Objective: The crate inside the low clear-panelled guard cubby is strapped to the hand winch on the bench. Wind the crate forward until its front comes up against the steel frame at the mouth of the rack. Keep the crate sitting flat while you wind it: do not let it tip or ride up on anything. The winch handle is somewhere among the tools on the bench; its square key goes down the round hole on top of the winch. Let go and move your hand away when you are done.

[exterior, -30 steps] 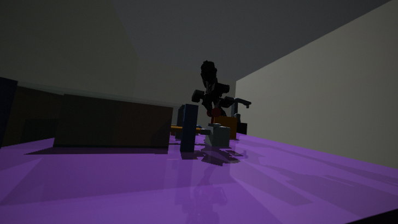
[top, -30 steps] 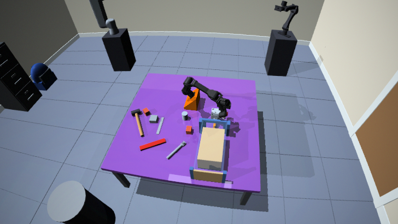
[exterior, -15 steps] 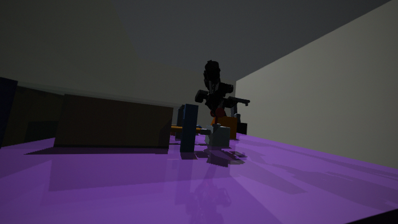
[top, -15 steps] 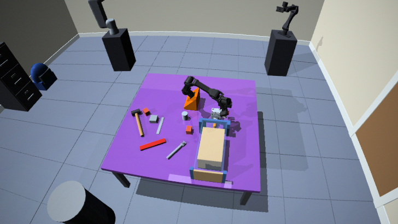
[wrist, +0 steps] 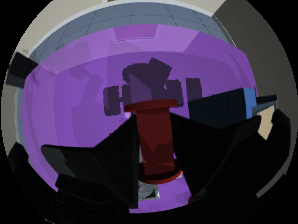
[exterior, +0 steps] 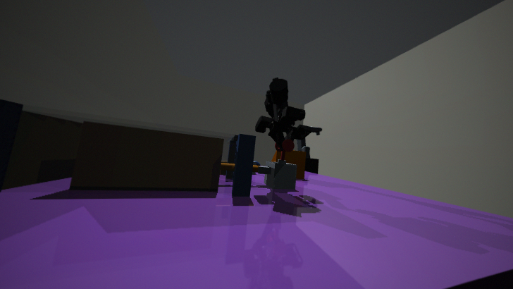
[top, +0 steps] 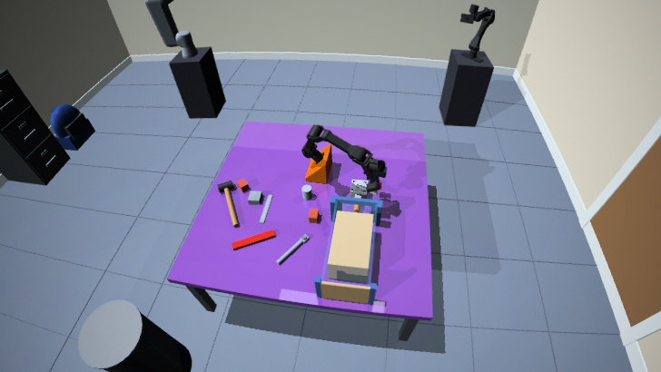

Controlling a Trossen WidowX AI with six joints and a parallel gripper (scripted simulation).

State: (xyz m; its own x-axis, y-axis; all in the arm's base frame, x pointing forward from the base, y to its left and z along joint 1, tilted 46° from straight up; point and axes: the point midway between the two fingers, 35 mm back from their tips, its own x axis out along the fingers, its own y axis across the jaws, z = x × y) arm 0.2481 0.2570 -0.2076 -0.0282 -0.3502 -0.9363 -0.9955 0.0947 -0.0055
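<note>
My gripper tip is now 2 cm to the left of the red knob. The rest, counted from my gripper tip: grey bar 7 cm ahead, 62 cm to the right, 13 cm below; grey winch 6 cm behind, 11 cm to the right, 10 cm below; winch handle 2 cm behind, 5 cm to the right, 3 cm below.
</note>
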